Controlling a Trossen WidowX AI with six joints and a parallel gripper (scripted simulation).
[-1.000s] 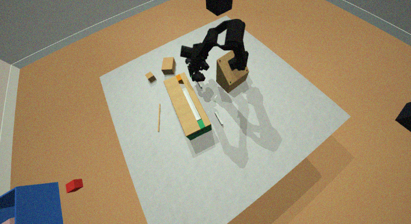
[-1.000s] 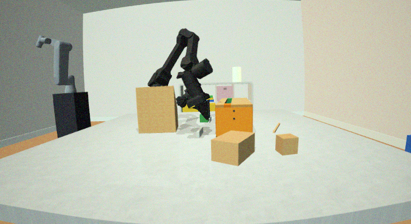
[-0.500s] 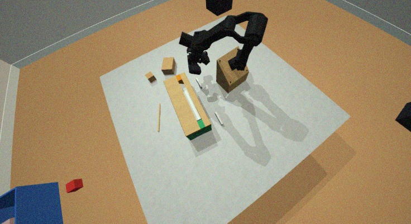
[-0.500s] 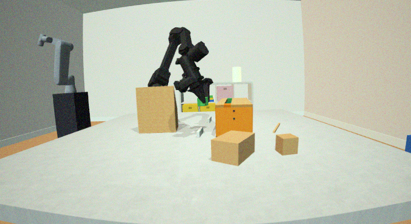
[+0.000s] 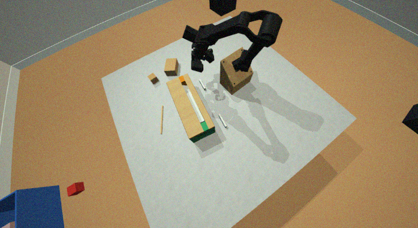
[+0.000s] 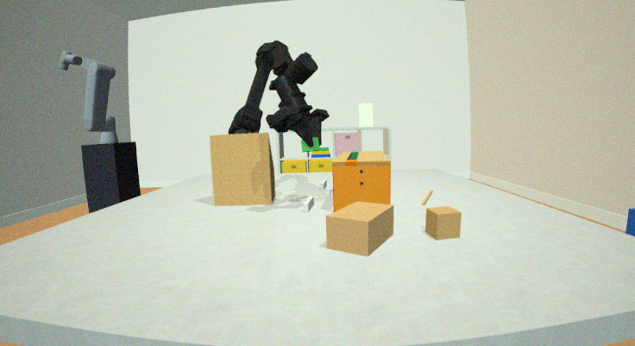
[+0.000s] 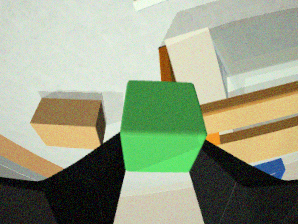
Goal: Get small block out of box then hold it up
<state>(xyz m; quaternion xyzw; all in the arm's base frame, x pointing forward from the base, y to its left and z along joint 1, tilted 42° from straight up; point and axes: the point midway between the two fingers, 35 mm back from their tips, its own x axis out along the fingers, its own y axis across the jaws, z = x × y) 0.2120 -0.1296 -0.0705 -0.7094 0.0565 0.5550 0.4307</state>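
Now: the green block 10 mm behind my gripper tip and 10 mm to the left of it. Round my gripper tip: thin stick 330 mm ahead, 90 mm to the left, 170 mm below.
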